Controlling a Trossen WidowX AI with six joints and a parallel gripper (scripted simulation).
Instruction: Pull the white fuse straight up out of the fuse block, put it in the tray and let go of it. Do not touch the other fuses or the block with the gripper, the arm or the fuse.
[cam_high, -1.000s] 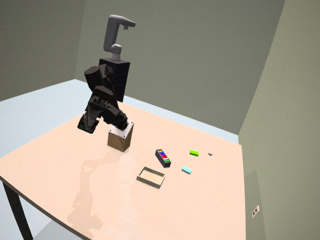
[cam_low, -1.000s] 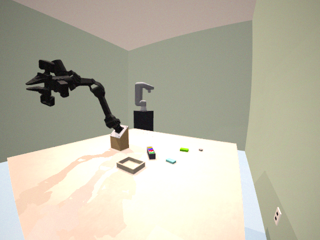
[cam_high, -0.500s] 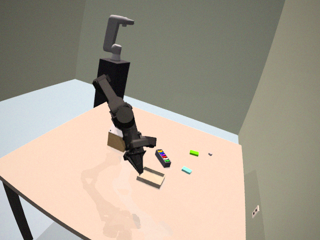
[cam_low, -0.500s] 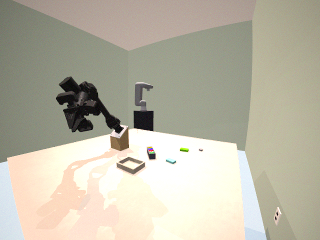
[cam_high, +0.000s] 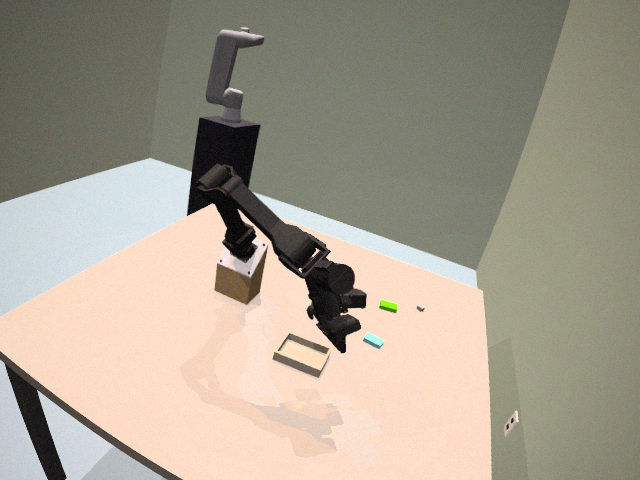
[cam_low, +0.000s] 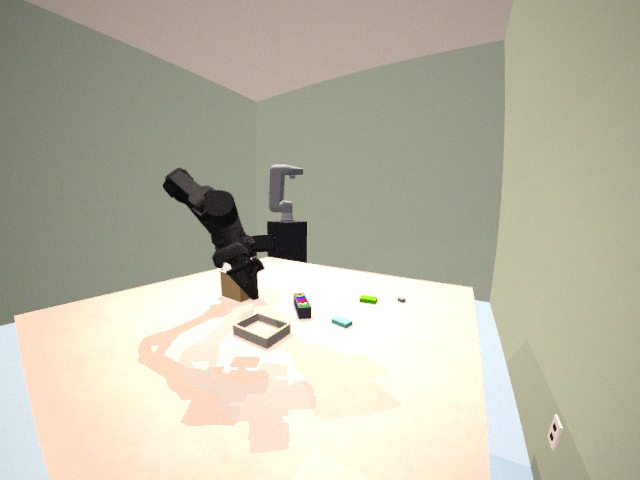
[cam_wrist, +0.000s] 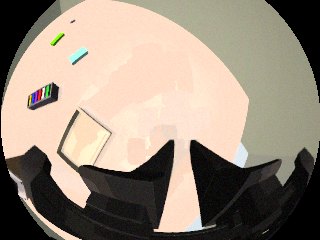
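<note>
My gripper tip is now 280 mm to the right of the white fuse, 140 mm above it and 120 mm past it. Also, from my gripper tip: small grey piece 610 mm to the left, 160 mm below, 110 mm ahead; then grey tray 170 mm below, 120 mm behind, 100 mm to the left; then cyan block 310 mm to the left, 160 mm below, 20 mm ahead.
</note>
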